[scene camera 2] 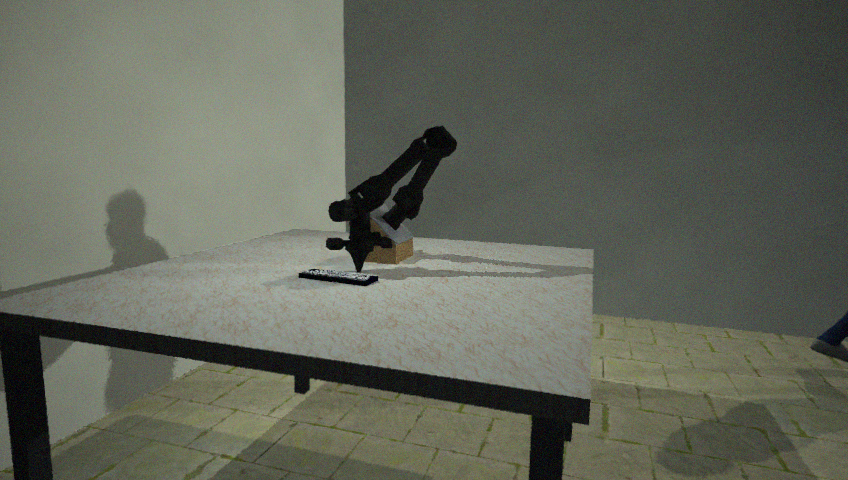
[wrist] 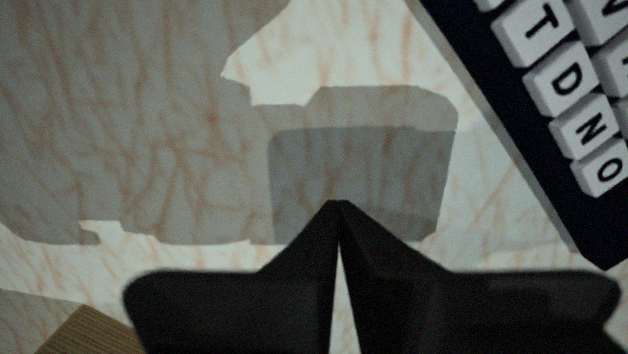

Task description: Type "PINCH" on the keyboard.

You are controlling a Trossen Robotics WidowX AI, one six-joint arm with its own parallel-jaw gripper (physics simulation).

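Places are measured from the arm's base along level axes (x ahead, y left, z up), in centimetres.
Pixels of known places: gripper, fingertip midpoint: [scene camera 2: 358,271] [wrist: 337,209]; arm's base at its link origin: [scene camera 2: 390,221].
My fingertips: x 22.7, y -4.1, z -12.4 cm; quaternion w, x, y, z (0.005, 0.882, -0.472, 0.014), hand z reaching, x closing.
Ahead of a thing's pixels: the offset from my fingertips to its top centre. Level surfaces: height alone.
The keyboard @[dx +10.3, dy -2.6, dz +1.8 cm] [scene camera 2: 337,277] [wrist: 542,172], a dark board with pale keys, lies on the table. In the wrist view part of it shows at the upper right, set at a slant. The T key @[dx +8.7, dy -0.7, dz +1.8 cm] [wrist: 535,31], D key @[dx +8.2, dy -2.7, dz +1.8 cm] [wrist: 565,80], N key @[dx +7.8, dy -4.7, dz +1.8 cm] [wrist: 587,127] and O key @[dx +7.3, dy -6.7, dz +1.8 cm] [wrist: 604,170] run in a line near its edge. The other letters of the word do not show readably there. My gripper [scene camera 2: 358,271] [wrist: 337,209] is shut and empty, tips pointing down. In the wrist view the tips appear over bare table, left of the keyboard. Their exact height is hard to tell.
A wooden block [scene camera 2: 389,252] [wrist: 87,332] with a grey sloped top stands behind the gripper, close to the arm. The table @[dz +0.0 cm] [scene camera 2: 446,321] has a dark front edge. Shadows of the arm fall on the table top. A person's foot [scene camera 2: 830,347] shows on the floor at the far right.
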